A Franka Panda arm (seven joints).
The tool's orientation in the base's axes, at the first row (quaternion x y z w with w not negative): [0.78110, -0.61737, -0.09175, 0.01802]
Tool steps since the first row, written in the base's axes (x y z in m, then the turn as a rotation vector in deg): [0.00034, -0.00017, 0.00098, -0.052, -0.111, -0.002]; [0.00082, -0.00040, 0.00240, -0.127, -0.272, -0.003]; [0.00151, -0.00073, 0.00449, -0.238, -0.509, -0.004]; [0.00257, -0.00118, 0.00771, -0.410, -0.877, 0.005]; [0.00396, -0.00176, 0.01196, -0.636, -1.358, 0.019]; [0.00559, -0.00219, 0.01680, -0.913, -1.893, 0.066]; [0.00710, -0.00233, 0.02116, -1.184, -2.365, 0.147]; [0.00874, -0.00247, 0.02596, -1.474, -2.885, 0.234]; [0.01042, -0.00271, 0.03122, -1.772, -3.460, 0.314]
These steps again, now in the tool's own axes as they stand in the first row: [0.00012, -0.00015, -0.00103, 0.096, 0.076, 0.001]; [0.00028, -0.00035, -0.00253, 0.236, 0.186, 0.001]; [0.00050, -0.00064, -0.00472, 0.441, 0.349, 0.000]; [0.00078, -0.00110, -0.00810, 0.758, 0.603, -0.012]; [0.00113, -0.00170, -0.01256, 1.171, 0.936, -0.029]; [0.00132, -0.00248, -0.01762, 1.622, 1.336, -0.075]; [0.00126, -0.00328, -0.02216, 2.009, 1.719, -0.150]; [0.00118, -0.00414, -0.02716, 2.438, 2.134, -0.231]; [0.00114, -0.00496, -0.03263, 2.919, 2.568, -0.310]
